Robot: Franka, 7 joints.
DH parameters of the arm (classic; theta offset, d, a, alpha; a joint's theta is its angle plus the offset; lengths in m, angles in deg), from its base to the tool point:
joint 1: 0 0.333 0 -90
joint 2: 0 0 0 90
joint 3: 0 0.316 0.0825 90
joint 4: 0 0 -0.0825 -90
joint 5: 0 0.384 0 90
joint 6: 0 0 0.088 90
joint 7: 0 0.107 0 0
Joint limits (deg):
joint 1: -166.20..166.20
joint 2: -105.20..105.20
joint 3: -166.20..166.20
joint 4: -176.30..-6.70
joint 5: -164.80..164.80
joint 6: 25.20..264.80
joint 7: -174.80..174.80
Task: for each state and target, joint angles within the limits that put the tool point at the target. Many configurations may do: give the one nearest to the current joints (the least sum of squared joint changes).
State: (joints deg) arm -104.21 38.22 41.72 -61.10 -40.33 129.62 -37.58
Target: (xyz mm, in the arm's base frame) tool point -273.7 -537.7 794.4
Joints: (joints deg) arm -130.25 7.22 19.38 -68.42 -40.55 111.83 -37.58
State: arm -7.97 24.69 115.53 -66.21 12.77 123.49 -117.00
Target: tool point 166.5 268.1 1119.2
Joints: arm -10.33 21.85 121.99 -38.38 13.03 137.87 -117.00
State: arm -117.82 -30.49 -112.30 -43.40 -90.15 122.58 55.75
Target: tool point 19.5 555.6 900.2
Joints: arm -129.90 -14.81 -116.87 -53.76 -83.64 97.10 55.75
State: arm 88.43 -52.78 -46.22 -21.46 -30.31 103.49 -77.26
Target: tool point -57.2 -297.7 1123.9
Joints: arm 60.97 -29.19 -29.64 -14.81 -28.22 126.74 -77.26
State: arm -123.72 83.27 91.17 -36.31 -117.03 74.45 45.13
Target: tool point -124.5 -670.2 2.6
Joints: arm -121.20 104.87 83.90 -42.04 -109.85 58.11 45.13
